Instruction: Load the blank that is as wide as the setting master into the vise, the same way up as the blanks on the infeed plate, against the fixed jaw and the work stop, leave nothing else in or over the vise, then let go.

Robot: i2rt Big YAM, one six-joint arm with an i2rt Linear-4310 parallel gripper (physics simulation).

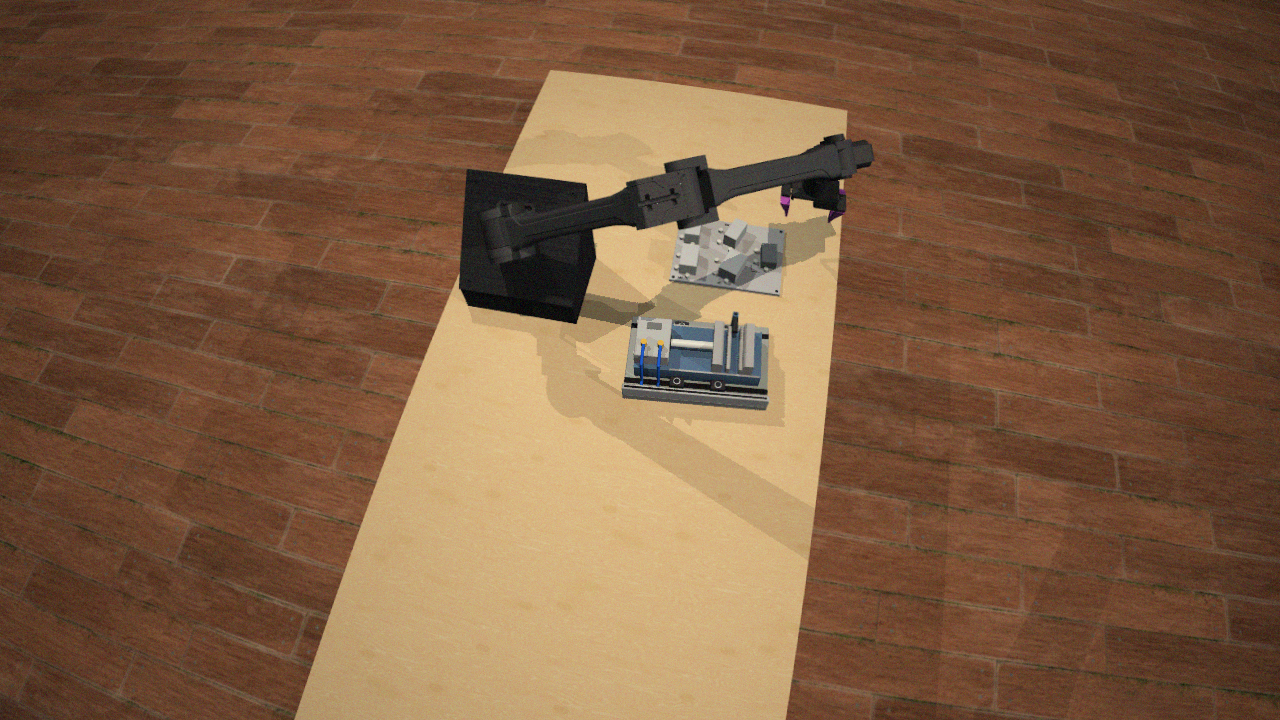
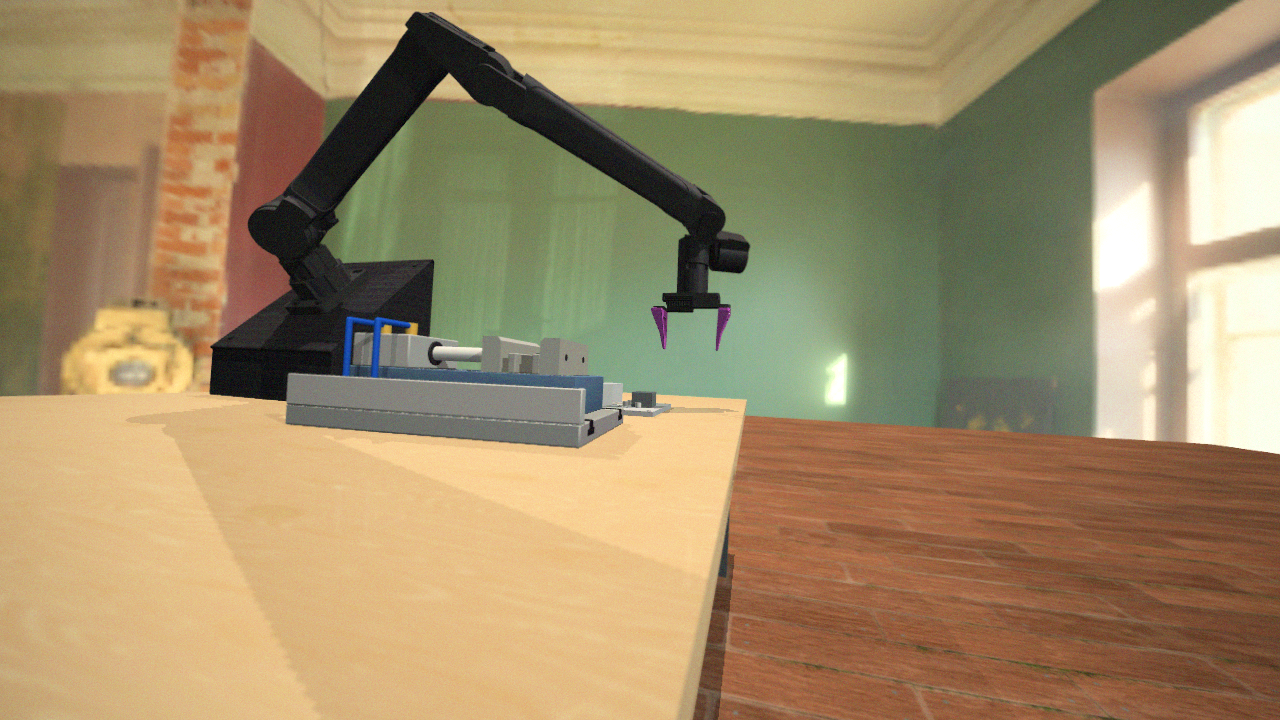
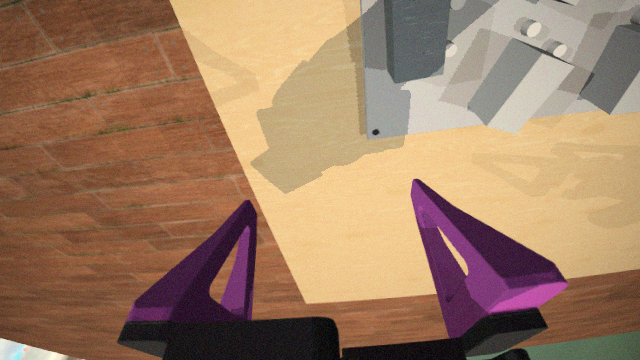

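Seen in the pictures: gripper, between the fingertips: [image 1: 807, 217] [image 2: 690, 349] [image 3: 330, 196]; arm's base, origin of its link: [image 2: 332, 294].
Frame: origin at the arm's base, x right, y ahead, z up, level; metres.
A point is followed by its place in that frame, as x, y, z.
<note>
My gripper [image 1: 810, 215] @[-0.202, 0.609, -0.067] [image 2: 691, 348] @[-0.202, 0.609, -0.067] [image 3: 330, 196] @[-0.202, 0.609, -0.067] is open and empty, pointing down high above the far right table edge, beyond the infeed plate [image 1: 760, 283] @[-0.075, 0.528, -0.172] [image 3: 384, 107] @[-0.210, 0.556, -0.172]. Several grey blanks stand on the plate: a dark one [image 1: 768, 255] @[-0.139, 0.537, -0.147] [image 3: 417, 40] @[-0.148, 0.541, -0.147] near its right edge, a tilted-looking lighter one [image 1: 733, 266] @[-0.085, 0.461, -0.136], and another [image 1: 735, 234] @[-0.177, 0.455, -0.136]. The vise [image 1: 698, 364] @[0.183, 0.421, -0.120] [image 2: 572, 394] @[0.235, 0.566, -0.135] has a screw-side jaw [image 1: 718, 347] @[0.156, 0.455, -0.084] and an outer jaw [image 1: 748, 347] @[0.145, 0.515, -0.084] [image 2: 563, 356] @[0.176, 0.529, -0.101]. A dark upright post [image 1: 734, 322] @[0.092, 0.480, -0.085] stands behind the jaw gap. I cannot tell which block is the setting master.
The black arm base [image 1: 523, 241] [image 2: 322, 349] @[0.104, 0.120, -0.101] stands left of the plate. Blue bent rods [image 1: 641, 362] @[0.224, 0.311, -0.070] [image 2: 376, 347] @[0.226, 0.347, -0.101] rise at the vise's left end. White pegs [image 3: 531, 28] @[-0.153, 0.451, -0.164] stand among the blanks. The arm reaches over the table behind the vise. The table edge [image 3: 280, 247] @[-0.446, 0.713, -0.180] runs below the gripper.
</note>
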